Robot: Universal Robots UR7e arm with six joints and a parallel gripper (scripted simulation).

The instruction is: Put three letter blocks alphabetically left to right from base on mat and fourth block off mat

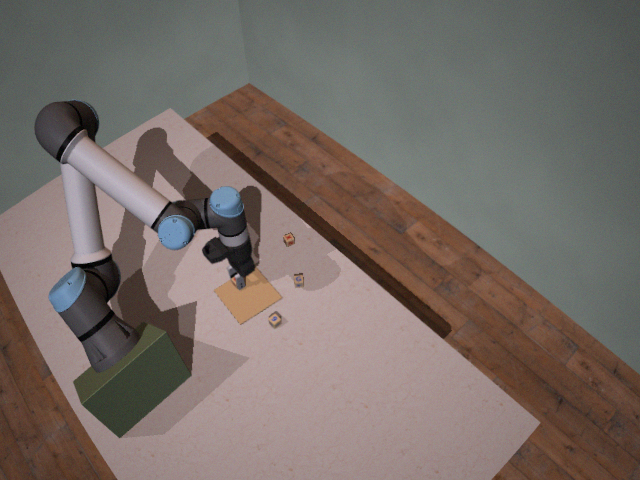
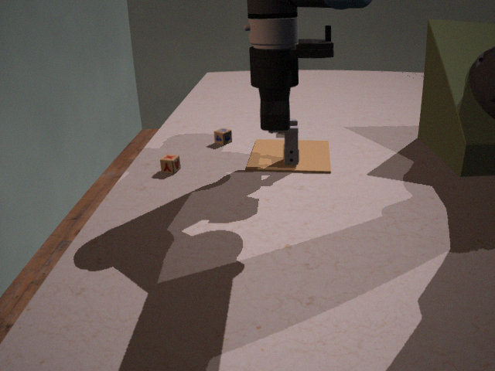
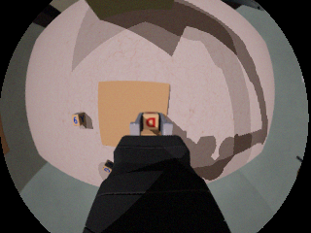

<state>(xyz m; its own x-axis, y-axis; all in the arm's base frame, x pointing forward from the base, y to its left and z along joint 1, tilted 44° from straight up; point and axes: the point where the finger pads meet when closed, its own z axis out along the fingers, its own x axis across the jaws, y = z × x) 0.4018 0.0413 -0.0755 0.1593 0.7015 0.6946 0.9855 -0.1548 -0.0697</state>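
My gripper is now 1 cm past the tan mat, 4 cm to the left of it and 2 cm above it.
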